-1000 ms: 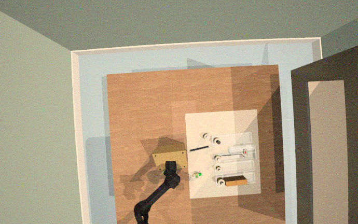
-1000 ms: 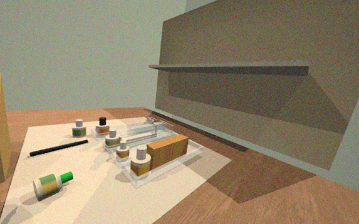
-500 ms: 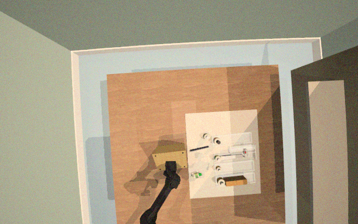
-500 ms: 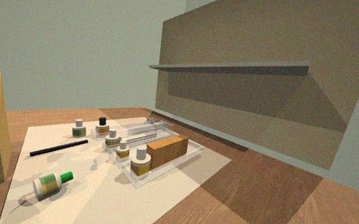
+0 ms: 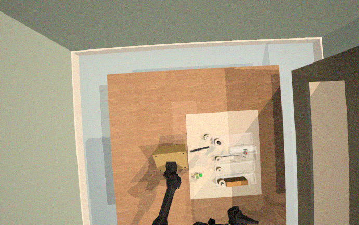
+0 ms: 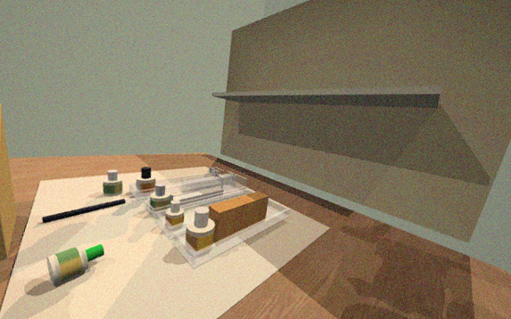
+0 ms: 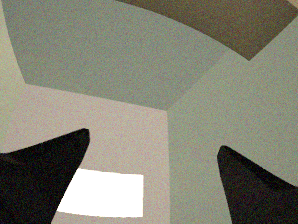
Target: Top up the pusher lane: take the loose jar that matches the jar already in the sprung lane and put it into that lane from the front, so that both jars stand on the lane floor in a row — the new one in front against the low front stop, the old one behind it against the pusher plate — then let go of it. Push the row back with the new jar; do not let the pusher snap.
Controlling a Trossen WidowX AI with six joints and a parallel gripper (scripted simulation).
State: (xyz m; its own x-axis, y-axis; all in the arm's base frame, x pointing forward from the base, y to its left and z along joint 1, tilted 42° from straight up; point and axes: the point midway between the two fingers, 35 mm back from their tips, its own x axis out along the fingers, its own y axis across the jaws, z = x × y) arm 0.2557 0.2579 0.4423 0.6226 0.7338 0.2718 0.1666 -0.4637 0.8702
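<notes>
The black rod is 61 cm below my gripper tip, 16 cm to the left of it and 15 cm behind it. From my gripper tip the other things lie so: shelf (49 cm ahead, 25 cm below, 17 cm to the left).
</notes>
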